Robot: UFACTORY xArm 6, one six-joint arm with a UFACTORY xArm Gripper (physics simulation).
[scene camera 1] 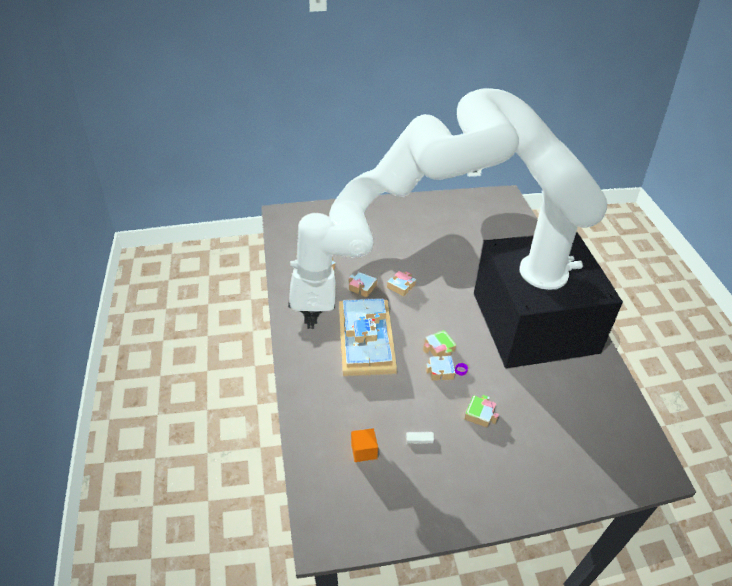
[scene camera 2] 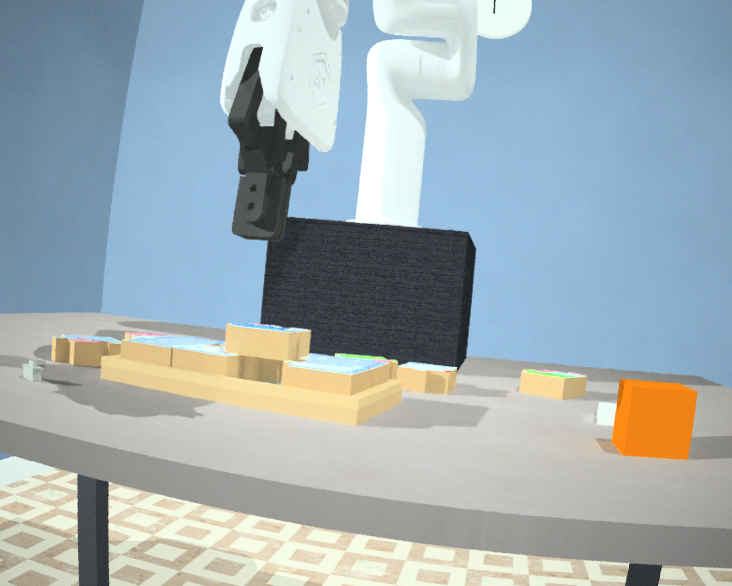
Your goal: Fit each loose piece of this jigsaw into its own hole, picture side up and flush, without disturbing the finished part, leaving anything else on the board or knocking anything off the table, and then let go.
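Observation:
The gripper (scene camera 1: pixel 310 326) (scene camera 2: pixel 259 237) is shut and empty, above the table on the left of the jigsaw board (scene camera 1: pixel 369 369) (scene camera 2: pixel 244 394) in scene camera 1. A blue-topped piece (scene camera 1: pixel 364 328) (scene camera 2: pixel 266 340) rests picture side up over the board's middle gap, higher than the finished part around it. Part of the gap shows beneath it. Pink-and-blue pieces (scene camera 1: pixel 362 285) (scene camera 1: pixel 401 283) lie behind the board. A green-and-pink piece (scene camera 1: pixel 440 342), a light-blue piece (scene camera 1: pixel 442 367) (scene camera 2: pixel 425 377) and another green piece (scene camera 1: pixel 480 410) (scene camera 2: pixel 552 384) lie on the right. The arm hides most of another piece.
An orange cube (scene camera 1: pixel 364 444) (scene camera 2: pixel 654 418) and a white block (scene camera 1: pixel 420 437) (scene camera 2: pixel 605 413) are at the front. A purple ring (scene camera 1: pixel 456 369) touches or nearly touches the light-blue piece. A small pale object (scene camera 2: pixel 32 370) stands at the far left. The black base (scene camera 1: pixel 555 329) (scene camera 2: pixel 366 287) is behind.

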